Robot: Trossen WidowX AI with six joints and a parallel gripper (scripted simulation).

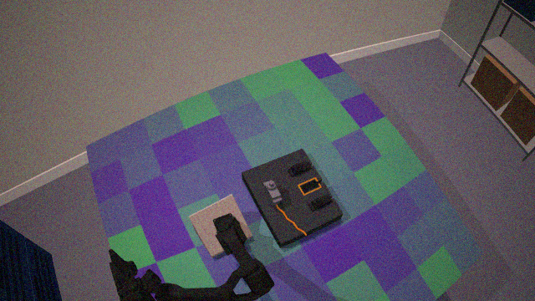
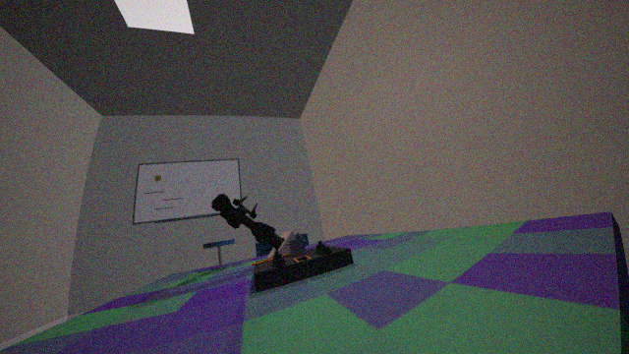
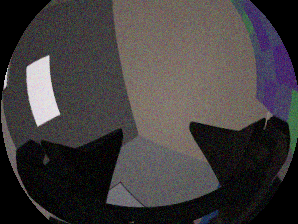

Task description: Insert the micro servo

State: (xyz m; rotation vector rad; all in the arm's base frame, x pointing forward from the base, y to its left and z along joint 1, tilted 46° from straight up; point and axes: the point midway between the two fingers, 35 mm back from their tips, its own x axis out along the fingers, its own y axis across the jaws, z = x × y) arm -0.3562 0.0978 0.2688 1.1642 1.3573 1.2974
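The robot deck lies 550 mm ahead of my gripper tip, 380 mm below it and 120 mm to the left of it.
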